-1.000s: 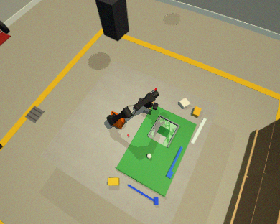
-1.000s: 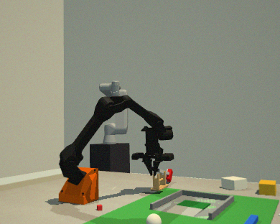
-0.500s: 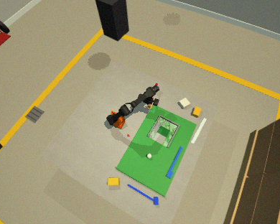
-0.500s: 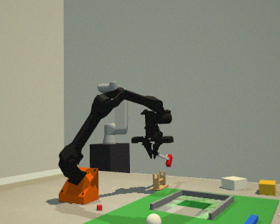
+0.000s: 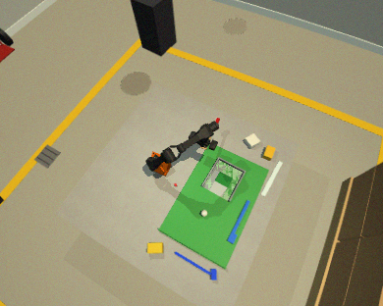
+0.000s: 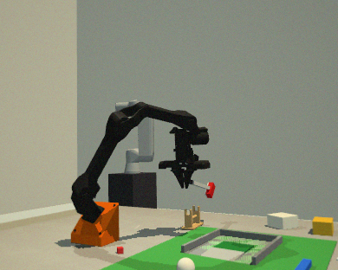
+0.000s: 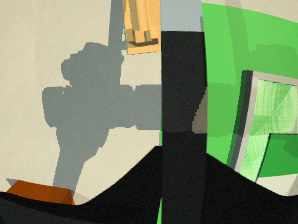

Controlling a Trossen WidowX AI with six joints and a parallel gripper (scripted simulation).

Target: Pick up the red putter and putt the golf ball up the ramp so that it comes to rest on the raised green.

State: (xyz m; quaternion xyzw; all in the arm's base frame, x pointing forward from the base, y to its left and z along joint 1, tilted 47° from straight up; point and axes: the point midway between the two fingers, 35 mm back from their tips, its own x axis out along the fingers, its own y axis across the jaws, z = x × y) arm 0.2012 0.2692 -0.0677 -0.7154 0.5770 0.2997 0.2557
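My gripper tip is 290 mm to the left of the small red cube, 160 mm above it and 30 mm past it. Round my gripper tip: red putter 120 mm to the left, 20 mm behind; small wooden stool 130 mm below, 110 mm to the left, 40 mm behind; green mat 260 mm ahead, 220 mm to the right, 160 mm below.
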